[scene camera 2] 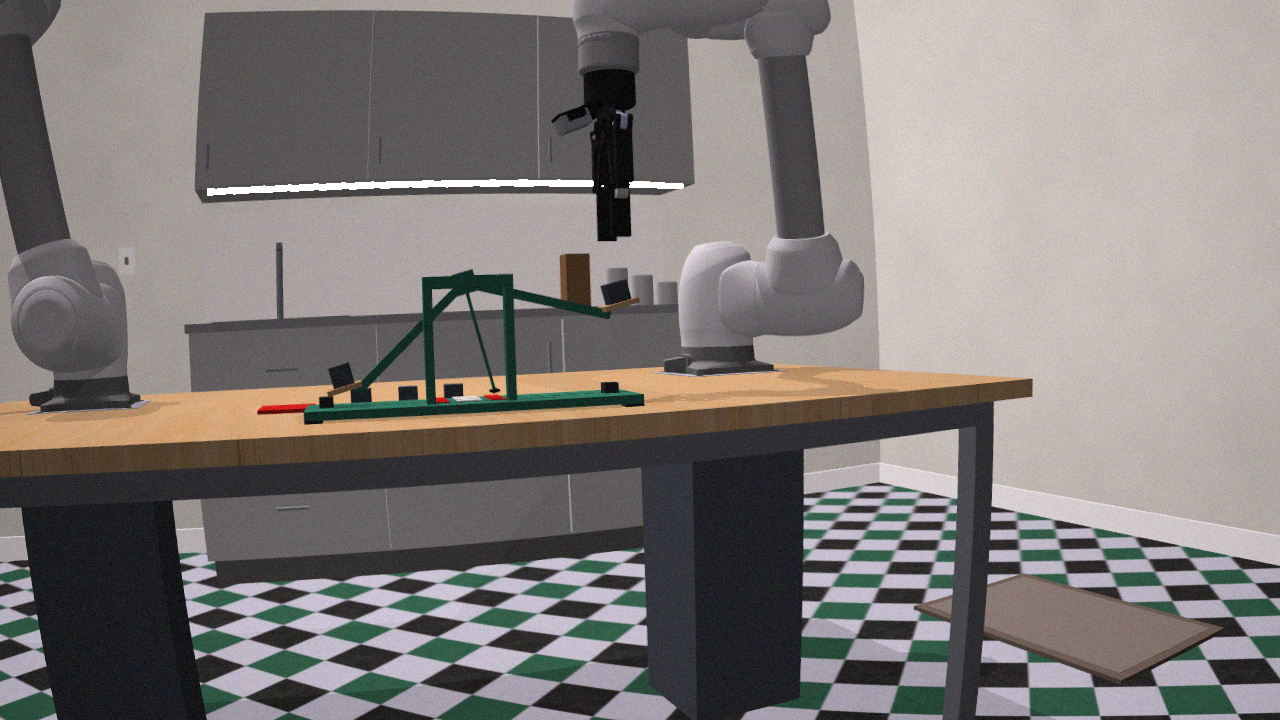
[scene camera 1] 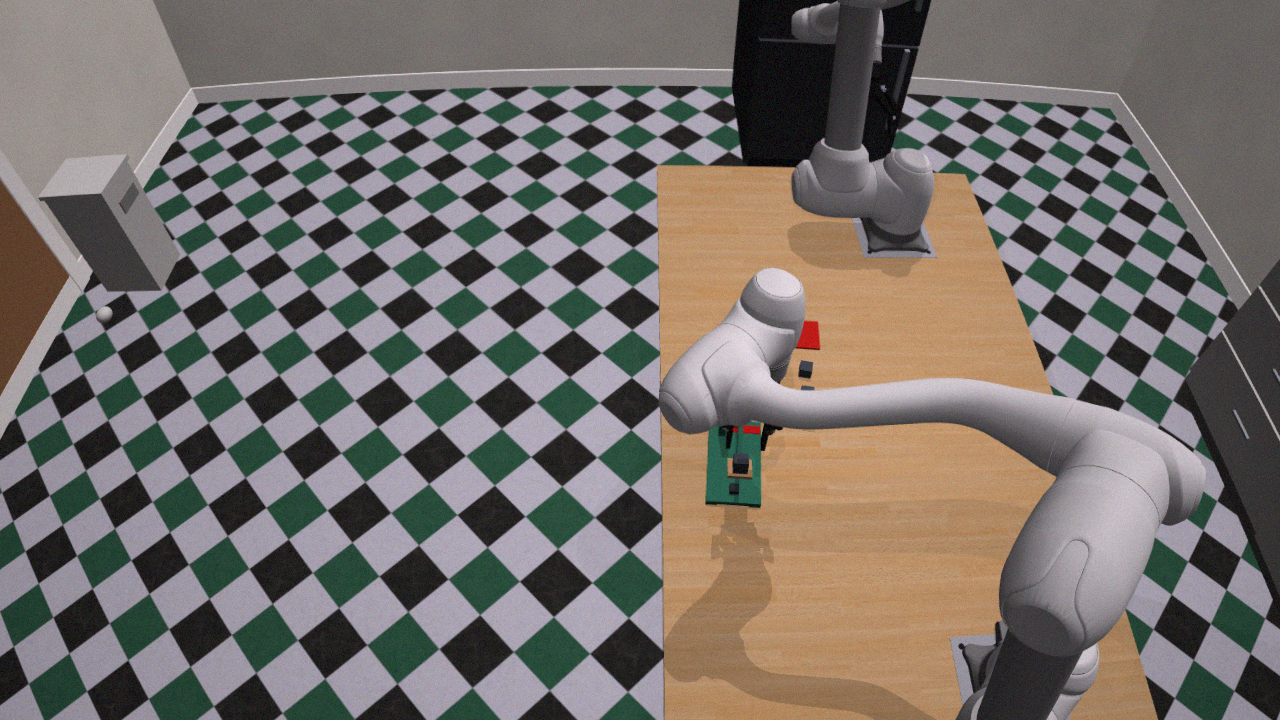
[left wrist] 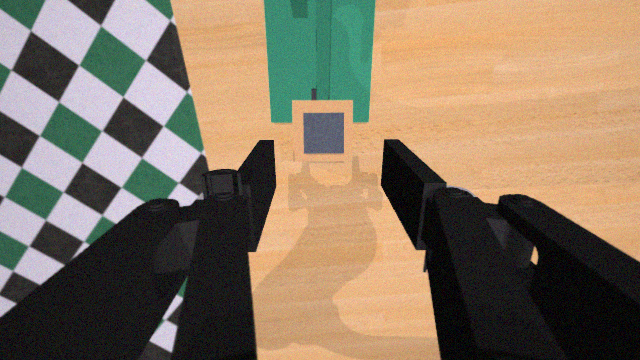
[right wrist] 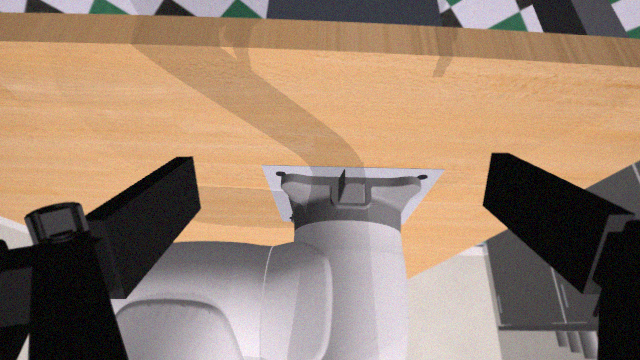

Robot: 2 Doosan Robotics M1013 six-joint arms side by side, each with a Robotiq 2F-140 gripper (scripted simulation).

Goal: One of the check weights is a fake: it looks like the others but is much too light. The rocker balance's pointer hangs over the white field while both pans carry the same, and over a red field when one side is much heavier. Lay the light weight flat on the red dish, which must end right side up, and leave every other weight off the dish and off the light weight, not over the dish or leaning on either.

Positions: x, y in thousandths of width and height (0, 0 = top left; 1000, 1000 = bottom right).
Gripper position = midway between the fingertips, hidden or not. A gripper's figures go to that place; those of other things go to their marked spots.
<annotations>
The left gripper (scene camera 2: 480, 331): 1.30 m from the lens. A green rocker balance (scene camera 2: 477, 548): 1.26 m from the lens.
</annotations>
